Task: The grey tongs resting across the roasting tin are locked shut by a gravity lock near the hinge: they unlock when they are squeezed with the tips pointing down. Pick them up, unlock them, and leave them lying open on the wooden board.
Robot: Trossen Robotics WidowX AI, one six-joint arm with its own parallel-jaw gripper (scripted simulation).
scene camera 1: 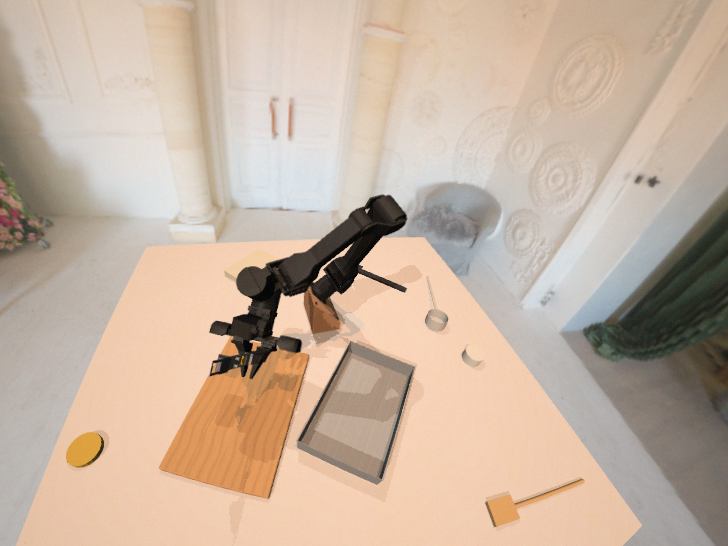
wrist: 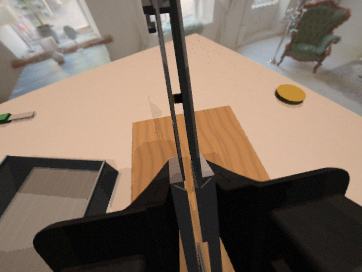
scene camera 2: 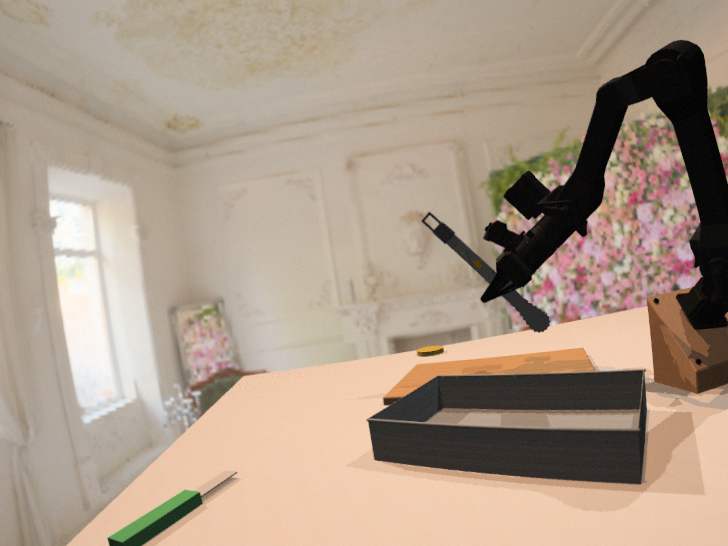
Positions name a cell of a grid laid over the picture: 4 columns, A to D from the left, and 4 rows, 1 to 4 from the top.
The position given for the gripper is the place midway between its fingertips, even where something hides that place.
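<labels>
The gripper is visible in the wrist view (C3), and scene camera 1 (B3) and scene camera 2 (C3) show it as well.
</labels>
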